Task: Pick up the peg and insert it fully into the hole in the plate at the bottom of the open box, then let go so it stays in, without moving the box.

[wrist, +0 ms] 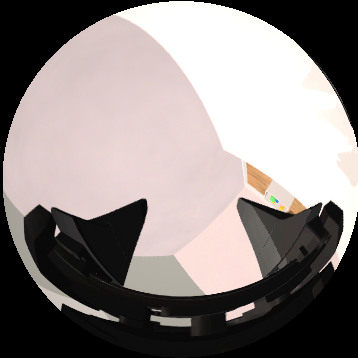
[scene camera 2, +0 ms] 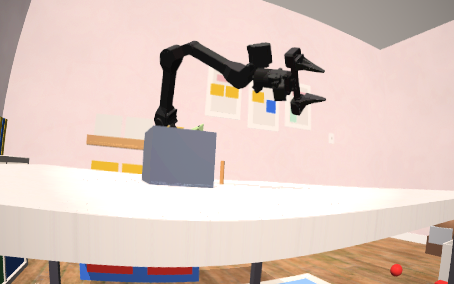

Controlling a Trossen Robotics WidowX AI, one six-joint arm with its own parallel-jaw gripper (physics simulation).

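Places are measured from the arm's base along level axes (x up, y left, z back), in centimetres.
Where they show: gripper, fingertip midpoint: (wrist: 193, 203) (scene camera 2: 325, 85).
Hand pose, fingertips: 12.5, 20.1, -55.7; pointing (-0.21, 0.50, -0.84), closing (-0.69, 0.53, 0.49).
Things, the pixels of their top centre, and the offset from my fingertips, as dx, dy, dz. Level surfaces: height alone.
- grey-blue box at its top centre: (scene camera 2: 177, 132) -13.5, -30.5, +23.9
- orange-brown peg at its top centre: (scene camera 2: 222, 160) -19.3, -9.4, +38.4
- white table at its surface level: dx -27.3
A grey-blue box (scene camera 2: 181, 157) stands on the white table in the scene view; its inside and the plate with the hole are hidden behind its walls. An orange-brown peg (scene camera 2: 222, 172) stands upright on the table, a little to the right of the box. My gripper (scene camera 2: 325, 85) (wrist: 193, 203) is open and empty. It is high above the table, up and to the right of the box and the peg, and its fingers point sideways to the right. Neither the peg nor the box shows clearly in the wrist view.
The white table (scene camera 2: 240, 202) has a curved front edge. The arm's base is behind the box, and a small green thing (scene camera 2: 199, 128) shows above the box's top edge. A wooden shelf (scene camera 2: 115, 141) and posters are at the pink wall.
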